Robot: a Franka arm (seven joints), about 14 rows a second.
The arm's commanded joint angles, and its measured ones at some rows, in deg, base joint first. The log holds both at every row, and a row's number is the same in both.
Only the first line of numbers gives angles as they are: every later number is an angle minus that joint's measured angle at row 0.
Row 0, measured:
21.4, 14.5, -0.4, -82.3, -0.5, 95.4, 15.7
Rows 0 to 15, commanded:
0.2, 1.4, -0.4, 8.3, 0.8, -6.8, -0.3
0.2, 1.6, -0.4, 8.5, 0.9, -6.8, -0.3
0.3, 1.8, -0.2, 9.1, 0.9, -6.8, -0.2
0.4, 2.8, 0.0, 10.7, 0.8, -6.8, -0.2
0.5, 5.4, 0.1, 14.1, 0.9, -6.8, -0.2
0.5, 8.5, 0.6, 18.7, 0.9, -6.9, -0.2
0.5, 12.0, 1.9, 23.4, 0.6, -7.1, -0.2
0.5, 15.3, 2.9, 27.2, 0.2, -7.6, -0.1
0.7, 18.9, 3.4, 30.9, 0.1, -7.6, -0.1
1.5, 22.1, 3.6, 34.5, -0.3, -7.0, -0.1
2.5, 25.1, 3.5, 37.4, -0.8, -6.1, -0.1
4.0, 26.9, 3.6, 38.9, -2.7, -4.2, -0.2
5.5, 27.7, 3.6, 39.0, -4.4, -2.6, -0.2
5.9, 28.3, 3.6, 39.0, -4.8, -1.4, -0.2
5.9, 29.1, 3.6, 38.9, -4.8, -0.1, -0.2
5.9, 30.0, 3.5, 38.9, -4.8, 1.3, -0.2
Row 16, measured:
5.9, 27.6, 3.5, 34.7, -3.5, 0.5, 0.0
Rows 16 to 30, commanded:
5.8, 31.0, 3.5, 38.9, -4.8, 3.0, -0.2
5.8, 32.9, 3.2, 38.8, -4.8, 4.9, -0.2
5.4, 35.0, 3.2, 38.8, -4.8, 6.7, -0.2
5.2, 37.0, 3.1, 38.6, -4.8, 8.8, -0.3
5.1, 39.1, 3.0, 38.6, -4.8, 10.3, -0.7
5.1, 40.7, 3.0, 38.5, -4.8, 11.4, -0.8
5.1, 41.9, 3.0, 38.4, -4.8, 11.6, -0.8
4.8, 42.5, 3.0, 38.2, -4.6, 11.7, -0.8
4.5, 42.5, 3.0, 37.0, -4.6, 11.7, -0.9
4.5, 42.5, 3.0, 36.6, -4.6, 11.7, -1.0
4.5, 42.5, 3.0, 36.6, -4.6, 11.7, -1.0
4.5, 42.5, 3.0, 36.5, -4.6, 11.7, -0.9
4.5, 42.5, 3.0, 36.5, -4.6, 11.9, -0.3
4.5, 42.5, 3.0, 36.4, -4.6, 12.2, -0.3
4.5, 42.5, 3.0, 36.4, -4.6, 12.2, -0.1
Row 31, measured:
4.5, 42.7, 3.0, 35.7, -3.8, 12.5, -0.1
